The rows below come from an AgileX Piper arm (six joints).
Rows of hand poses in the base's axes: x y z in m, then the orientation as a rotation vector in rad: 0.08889, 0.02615, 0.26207, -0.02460, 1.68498, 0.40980; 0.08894, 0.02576, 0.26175, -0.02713, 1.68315, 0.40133; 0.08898, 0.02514, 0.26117, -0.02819, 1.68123, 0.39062; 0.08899, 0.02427, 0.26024, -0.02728, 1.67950, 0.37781; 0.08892, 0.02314, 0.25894, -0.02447, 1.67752, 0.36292; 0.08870, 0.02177, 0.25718, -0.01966, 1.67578, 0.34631; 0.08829, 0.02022, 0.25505, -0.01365, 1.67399, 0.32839; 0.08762, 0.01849, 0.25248, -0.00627, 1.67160, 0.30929; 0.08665, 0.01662, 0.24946, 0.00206, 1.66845, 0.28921; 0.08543, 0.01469, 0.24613, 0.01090, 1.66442, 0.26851; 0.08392, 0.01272, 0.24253, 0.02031, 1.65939, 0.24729; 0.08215, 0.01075, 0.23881, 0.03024, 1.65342, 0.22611; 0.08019, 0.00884, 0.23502, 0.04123, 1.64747, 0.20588; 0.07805, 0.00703, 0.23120, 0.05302, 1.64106, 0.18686
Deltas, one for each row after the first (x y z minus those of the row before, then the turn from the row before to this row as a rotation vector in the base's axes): 0.00005, -0.00039, -0.00032, -0.00665, -0.00308, -0.00353; 0.00004, -0.00062, -0.00058, -0.00726, -0.00317, -0.00583; 0.00001, -0.00087, -0.00093, -0.00754, -0.00289, -0.00835; -0.00007, -0.00113, -0.00130, -0.00777, -0.00303, -0.01085; -0.00022, -0.00137, -0.00176, -0.00779, -0.00263, -0.01317; -0.00041, -0.00155, -0.00213, -0.00795, -0.00257, -0.01474; -0.00067, -0.00173, -0.00257, -0.00786, -0.00300, -0.01639; -0.00097, -0.00187, -0.00302, -0.00787, -0.00360, -0.01767; -0.00122, -0.00193, -0.00333, -0.00789, -0.00434, -0.01845; -0.00151, -0.00197, -0.00360, -0.00781, -0.00518, -0.01922; -0.00177, -0.00197, -0.00372, -0.00741, -0.00593, -0.01963; -0.00196, -0.00191, -0.00379, -0.00617, -0.00564, -0.01977; -0.00214, -0.00181, -0.00382, -0.00488, -0.00586, -0.01962
